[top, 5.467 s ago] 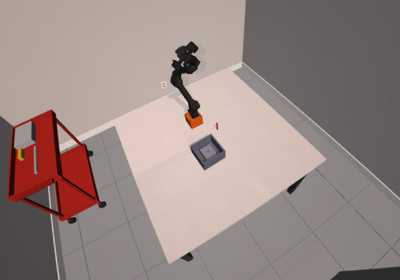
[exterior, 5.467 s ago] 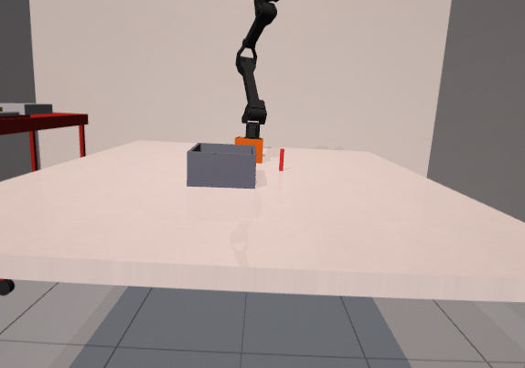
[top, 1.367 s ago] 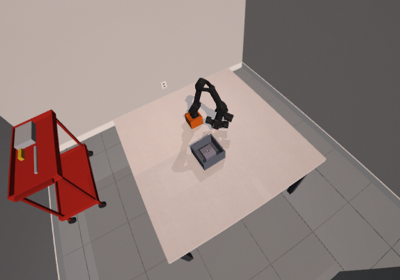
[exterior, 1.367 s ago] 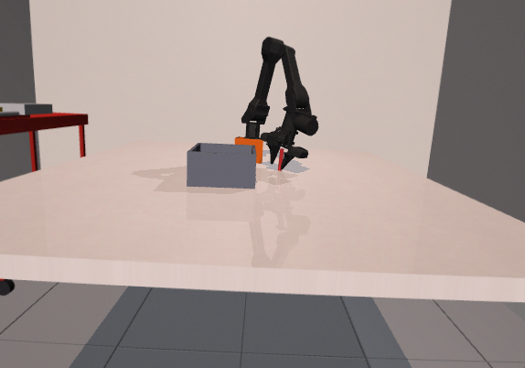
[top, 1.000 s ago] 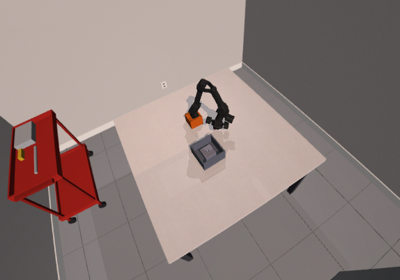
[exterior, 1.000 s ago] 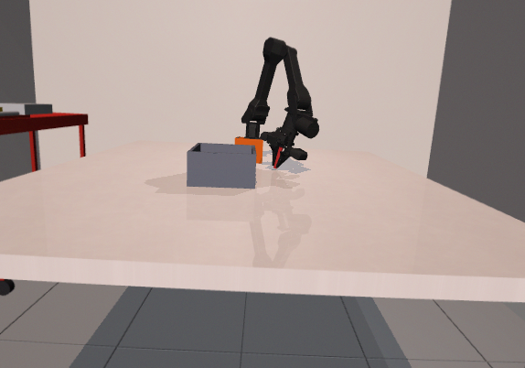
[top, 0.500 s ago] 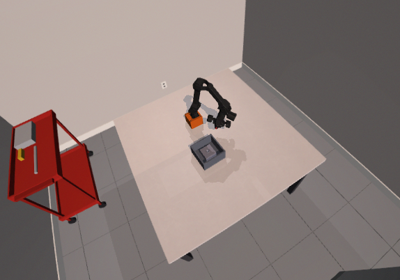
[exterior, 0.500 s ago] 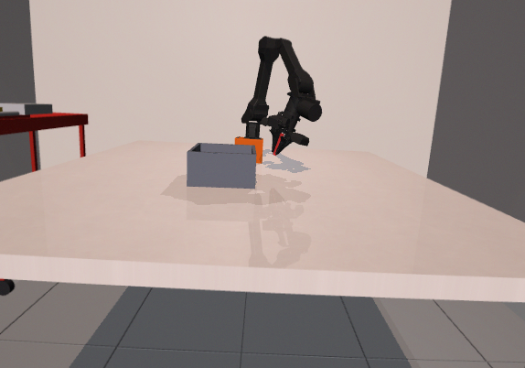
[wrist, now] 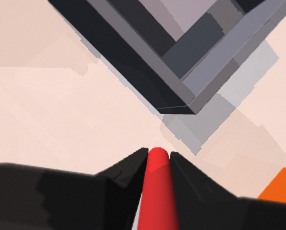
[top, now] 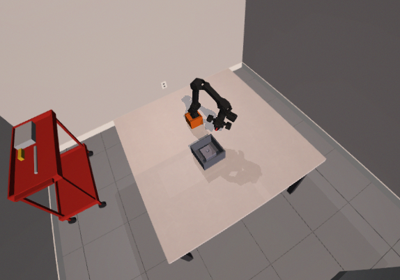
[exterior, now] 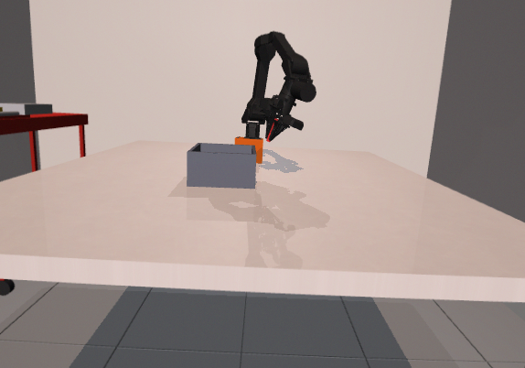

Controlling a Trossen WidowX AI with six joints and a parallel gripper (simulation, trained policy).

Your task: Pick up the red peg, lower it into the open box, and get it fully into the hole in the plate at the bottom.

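Now: the plate 100 mm ahead of my gripper tip, 130 mm to the right of it and 70 mm below it. The rest, counted from my gripper tip: grey box (100 mm ahead, 130 mm to the right, 90 mm below); red peg (10 mm to the left, 30 mm above).
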